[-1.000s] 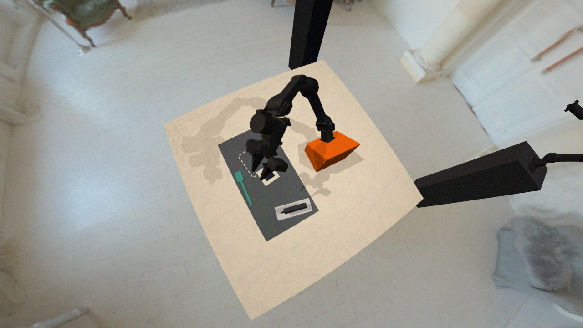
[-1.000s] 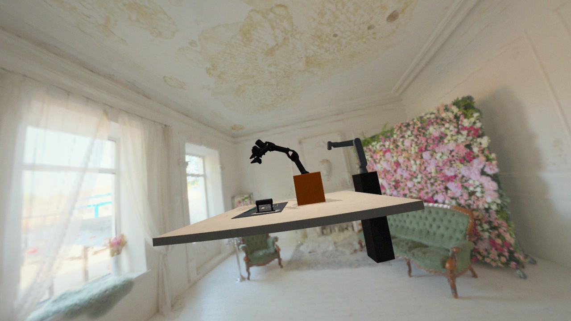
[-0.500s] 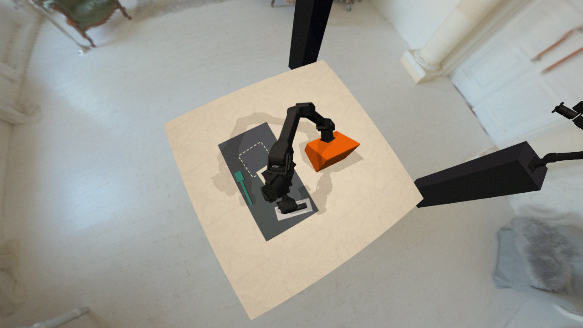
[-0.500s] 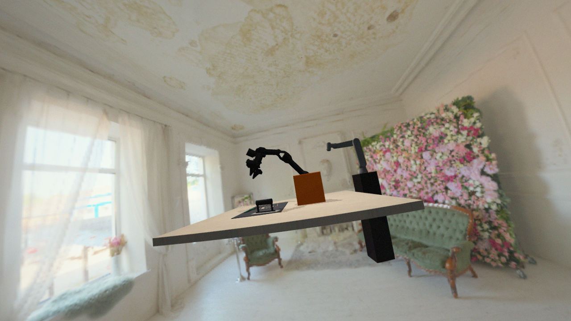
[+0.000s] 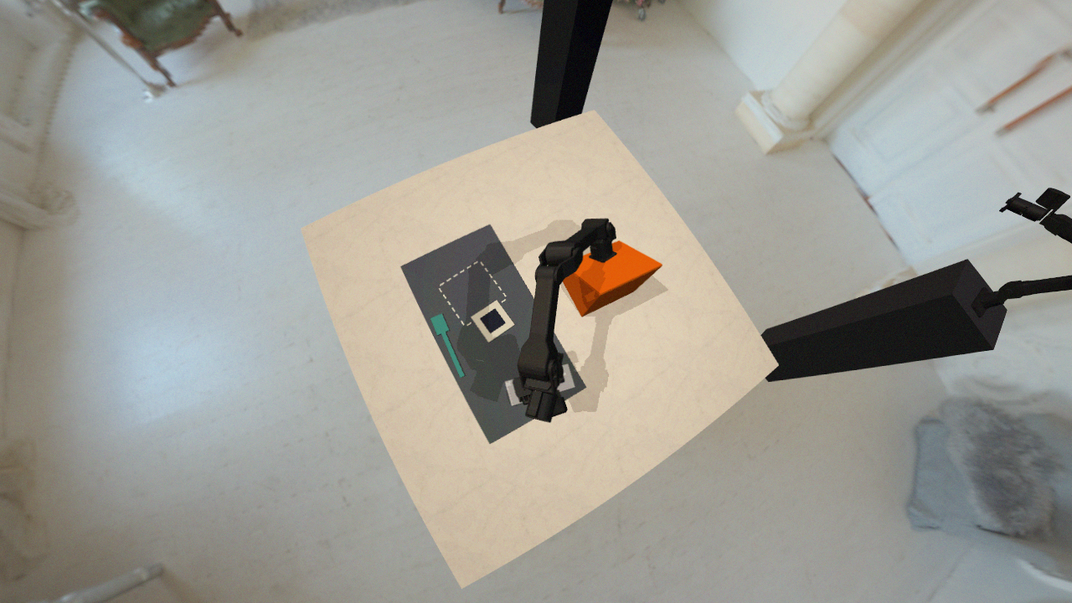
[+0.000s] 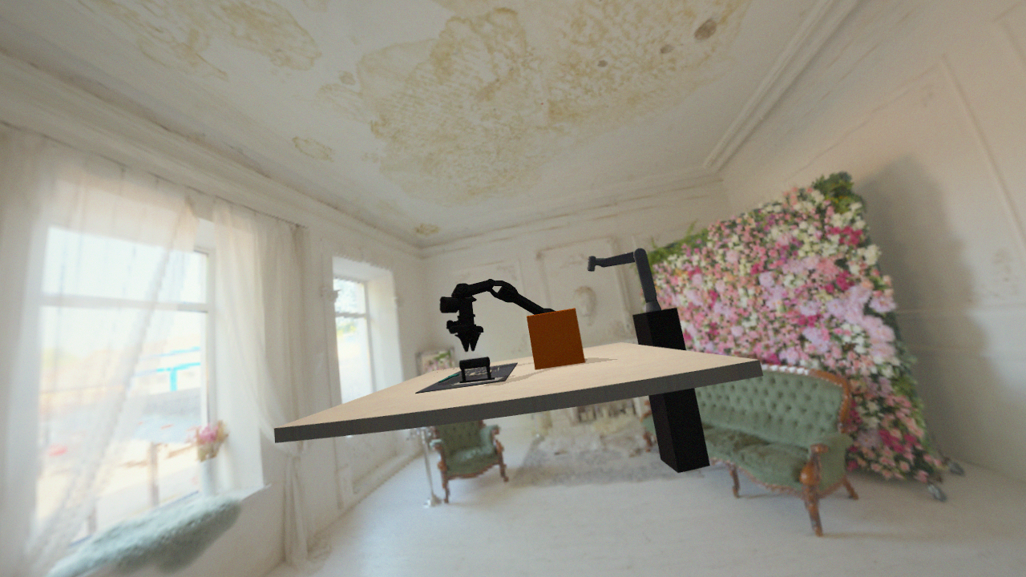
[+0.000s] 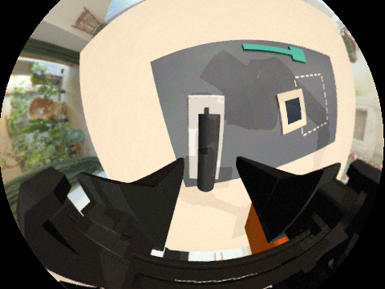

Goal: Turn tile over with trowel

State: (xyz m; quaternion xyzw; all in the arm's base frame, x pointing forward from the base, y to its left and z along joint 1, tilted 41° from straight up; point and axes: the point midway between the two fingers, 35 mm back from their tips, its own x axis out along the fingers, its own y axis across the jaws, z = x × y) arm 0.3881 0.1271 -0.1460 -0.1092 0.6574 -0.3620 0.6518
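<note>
Now: the small trowel 1 cm ahead of my gripper tip and 8 cm below it. Also, from my gripper tip: teal flat tool: 14 cm ahead, 28 cm to the right, 12 cm below; mat: 1 cm ahead, 24 cm to the right, 14 cm below; tile: 1 cm behind, 24 cm to the right, 12 cm below.
</note>
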